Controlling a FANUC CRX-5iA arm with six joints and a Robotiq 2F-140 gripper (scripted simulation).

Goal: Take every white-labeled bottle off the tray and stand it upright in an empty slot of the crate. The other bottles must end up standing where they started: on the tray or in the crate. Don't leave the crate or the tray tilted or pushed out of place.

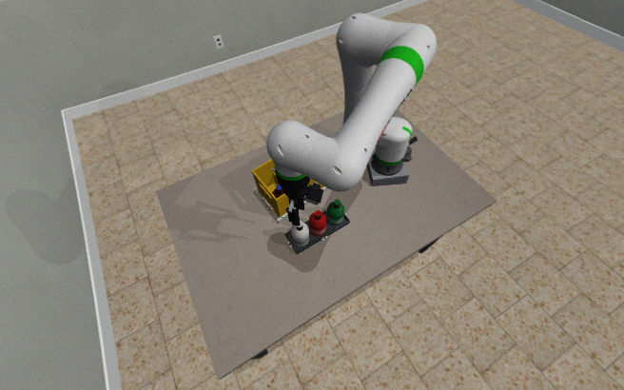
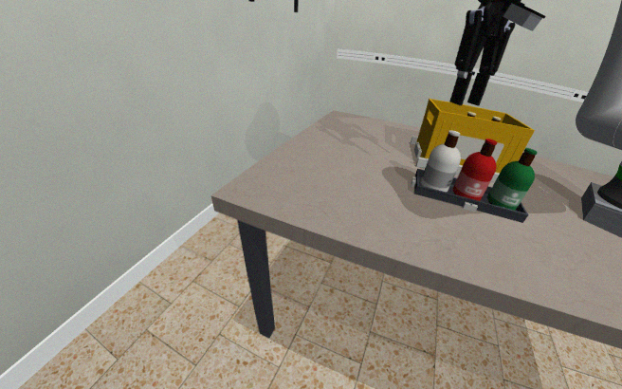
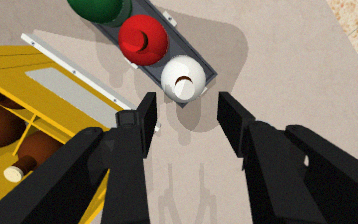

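Right now the white bottle is 17 cm below my hand. The rest, counted from my hand: green bottle 18 cm behind, 17 cm below; dark tray 24 cm below, 9 cm behind; red bottle 17 cm below, 9 cm behind.
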